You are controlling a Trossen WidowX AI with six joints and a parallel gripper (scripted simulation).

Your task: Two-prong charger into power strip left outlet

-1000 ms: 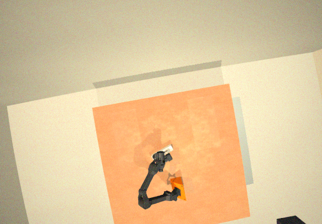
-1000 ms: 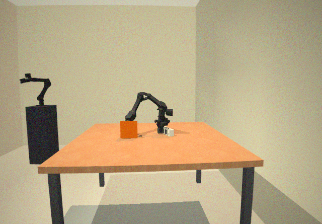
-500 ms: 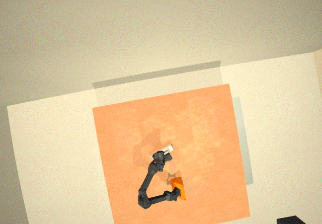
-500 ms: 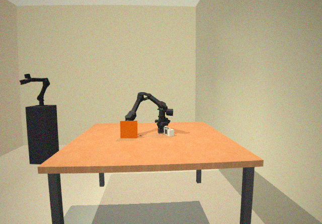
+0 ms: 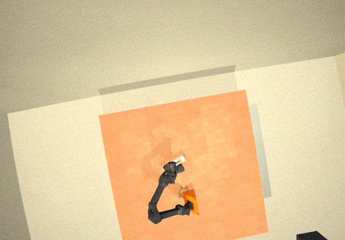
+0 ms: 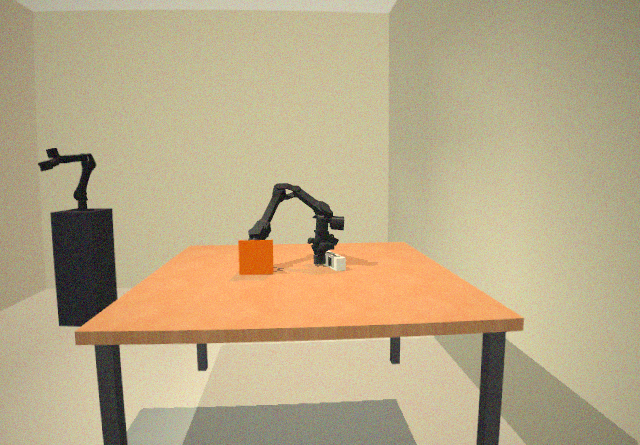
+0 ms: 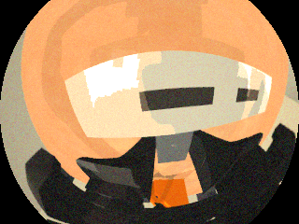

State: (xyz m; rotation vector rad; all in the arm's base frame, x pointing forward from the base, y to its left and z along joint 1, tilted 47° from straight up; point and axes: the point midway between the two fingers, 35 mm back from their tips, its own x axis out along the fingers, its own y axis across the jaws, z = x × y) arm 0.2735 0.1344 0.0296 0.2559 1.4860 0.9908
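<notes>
Right now the two-prong charger is 2 cm ahead of my gripper tip, 1 cm to the left of it and 1 cm above it.
</notes>
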